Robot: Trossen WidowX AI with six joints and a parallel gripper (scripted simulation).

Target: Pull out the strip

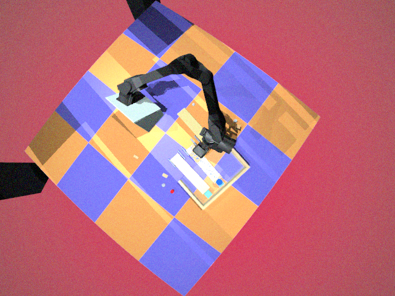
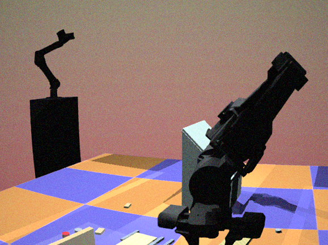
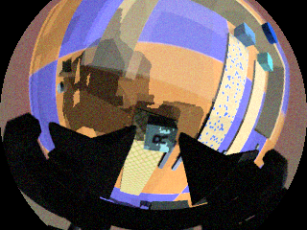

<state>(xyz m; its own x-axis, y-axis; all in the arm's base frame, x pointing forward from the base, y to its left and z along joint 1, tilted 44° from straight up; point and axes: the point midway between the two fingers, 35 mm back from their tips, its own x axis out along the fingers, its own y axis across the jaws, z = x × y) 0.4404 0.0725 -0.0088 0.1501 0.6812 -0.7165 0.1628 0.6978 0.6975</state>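
My gripper tip is right at the labelled cube. The rest, counted from my gripper tip: blue cylinder (15 cm to the right, 15 cm ahead, 5 cm above); small red piece (32 cm to the right, 3 cm behind, 1 cm below); strip (10 cm behind, 4 cm to the left, 2 cm below).
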